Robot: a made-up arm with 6 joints.
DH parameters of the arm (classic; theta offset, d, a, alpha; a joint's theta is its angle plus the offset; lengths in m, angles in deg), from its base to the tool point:
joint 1: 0 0.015 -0.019 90
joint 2: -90 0.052 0.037 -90
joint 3: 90 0.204 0.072 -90
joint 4: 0 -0.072 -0.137 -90
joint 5: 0 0.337 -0.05 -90
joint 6: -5.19 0 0.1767 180
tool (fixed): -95.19 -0.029 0 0
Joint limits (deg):
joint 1: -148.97..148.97
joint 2: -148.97..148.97
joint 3: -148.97..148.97
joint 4: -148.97..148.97
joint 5: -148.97..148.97
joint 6: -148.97..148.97
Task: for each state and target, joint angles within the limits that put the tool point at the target. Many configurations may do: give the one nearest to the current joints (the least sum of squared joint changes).
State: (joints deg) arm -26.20 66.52 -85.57 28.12 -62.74 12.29
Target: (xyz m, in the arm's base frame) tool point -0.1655 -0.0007 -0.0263
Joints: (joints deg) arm -21.48 69.89 -77.90 29.41 -60.21 -2.25
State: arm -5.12 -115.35 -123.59 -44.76 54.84 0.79
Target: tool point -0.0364 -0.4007 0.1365
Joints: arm 5.63 -116.38 -135.55 -51.62 55.15 0.52
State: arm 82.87 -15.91 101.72 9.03 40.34 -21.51
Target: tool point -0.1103 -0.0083 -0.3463
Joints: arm 77.68 1.98 89.98 47.27 48.79 -32.92
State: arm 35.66 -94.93 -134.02 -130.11 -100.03 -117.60
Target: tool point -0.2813 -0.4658 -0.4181
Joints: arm 9.01 -84.94 -109.84 -118.17 -123.70 -148.97
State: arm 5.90 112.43 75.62 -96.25 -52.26 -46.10
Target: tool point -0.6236 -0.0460 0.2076
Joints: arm 9.41 110.91 85.60 -123.33 -52.20 -58.47
